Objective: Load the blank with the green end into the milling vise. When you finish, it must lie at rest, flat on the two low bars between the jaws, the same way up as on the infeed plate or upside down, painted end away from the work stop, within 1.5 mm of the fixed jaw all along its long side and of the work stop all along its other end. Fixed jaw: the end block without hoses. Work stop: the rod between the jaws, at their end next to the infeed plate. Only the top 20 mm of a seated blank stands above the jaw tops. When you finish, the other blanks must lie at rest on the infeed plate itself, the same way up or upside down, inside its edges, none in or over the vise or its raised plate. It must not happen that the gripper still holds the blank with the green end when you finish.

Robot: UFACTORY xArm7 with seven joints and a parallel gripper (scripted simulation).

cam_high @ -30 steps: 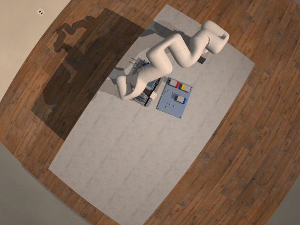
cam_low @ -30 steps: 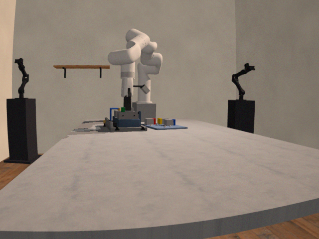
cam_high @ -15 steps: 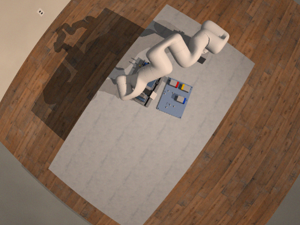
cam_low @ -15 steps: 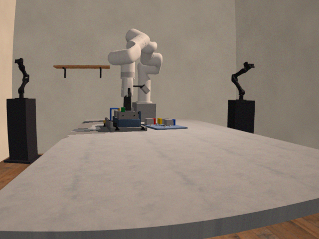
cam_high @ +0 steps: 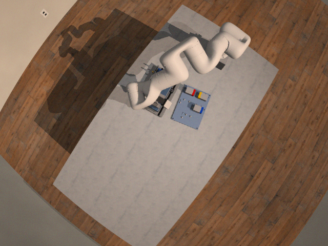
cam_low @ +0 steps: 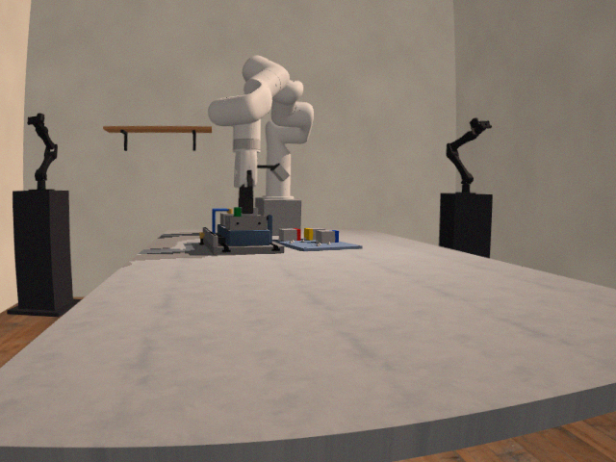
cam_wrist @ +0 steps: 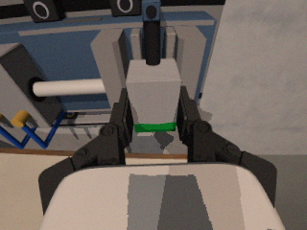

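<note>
Right now my hand is 20 mm above the green-ended blank. The rest, counted from my hand: milling vise 80 mm below, 70 mm behind, 20 mm to the right; then fixed jaw 50 mm below, 30 mm ahead, 10 mm to the left; then work stop rod 40 mm to the left, 30 mm below, 10 mm behind.
</note>
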